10 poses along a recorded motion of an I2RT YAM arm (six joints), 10 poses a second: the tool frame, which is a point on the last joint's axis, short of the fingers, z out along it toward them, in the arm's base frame.
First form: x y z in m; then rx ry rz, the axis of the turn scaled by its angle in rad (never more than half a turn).
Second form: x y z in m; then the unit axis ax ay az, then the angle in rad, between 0 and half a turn. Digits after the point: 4 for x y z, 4 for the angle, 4 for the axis.
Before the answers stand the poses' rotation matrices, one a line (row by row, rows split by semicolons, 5 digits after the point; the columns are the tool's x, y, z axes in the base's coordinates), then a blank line. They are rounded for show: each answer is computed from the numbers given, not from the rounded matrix.
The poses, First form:
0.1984, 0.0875, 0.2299, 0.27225, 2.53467, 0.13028
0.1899, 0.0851, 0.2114, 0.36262, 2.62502, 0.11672
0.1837, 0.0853, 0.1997, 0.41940, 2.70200, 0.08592
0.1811, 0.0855, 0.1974, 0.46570, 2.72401, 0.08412
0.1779, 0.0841, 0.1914, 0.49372, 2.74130, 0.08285
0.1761, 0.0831, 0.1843, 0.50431, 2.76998, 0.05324
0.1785, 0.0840, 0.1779, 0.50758, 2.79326, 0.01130
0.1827, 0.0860, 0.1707, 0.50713, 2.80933, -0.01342
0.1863, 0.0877, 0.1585, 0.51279, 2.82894, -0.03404
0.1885, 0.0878, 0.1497, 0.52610, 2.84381, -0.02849
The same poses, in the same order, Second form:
-0.81065 0.16562 0.56162; 0.22232 0.97439 0.03357; -0.54168 0.15207 -0.82672
-0.84758 0.23405 0.47627; 0.27539 0.96117 0.01776; -0.45361 0.14622 -0.87912
-0.87366 0.27813 0.39921; 0.30293 0.95301 -0.00101; -0.38073 0.12005 -0.91686
-0.87510 0.30907 0.37239; 0.33146 0.94346 -0.00412; -0.35261 0.11982 -0.92807
-0.87684 0.32739 0.35210; 0.34805 0.93746 -0.00490; -0.33169 0.11825 -0.93595
-0.88501 0.33702 0.32122; 0.34911 0.93684 -0.02106; -0.30803 0.09350 -0.94677
-0.89210 0.34263 0.29456; 0.34500 0.93749 -0.04562; -0.29178 0.06093 -0.95454
-0.89732 0.34382 0.27677; 0.34116 0.93813 -0.05932; -0.28004 0.04119 -0.95910
-0.90224 0.34788 0.25483; 0.34165 0.93723 -0.06983; -0.26312 0.02406 -0.96446
-0.90391 0.35462 0.23915; 0.34975 0.93466 -0.06397; -0.24621 0.02582 -0.96887

0.1984, 0.0875, 0.2299, 0.1067, 0.9930, 0.0510, 2.5526
0.1899, 0.0851, 0.2114, 0.1367, 0.9896, 0.0440, 2.6525
0.1837, 0.0853, 0.1997, 0.1533, 0.9877, 0.0314, 2.7357
0.1811, 0.0855, 0.1974, 0.1684, 0.9852, 0.0304, 2.7648
0.1779, 0.0841, 0.1914, 0.1772, 0.9837, 0.0297, 2.7866
0.1761, 0.0831, 0.1843, 0.1791, 0.9837, 0.0189, 2.8160
0.1785, 0.0840, 0.1779, 0.1788, 0.9839, 0.0040, 2.8390
0.1827, 0.0860, 0.1707, 0.1776, 0.9841, -0.0047, 2.8548
0.1863, 0.0877, 0.1585, 0.1783, 0.9839, -0.0118, 2.8752
0.1885, 0.0878, 0.1497, 0.1819, 0.9833, -0.0099, 2.8922

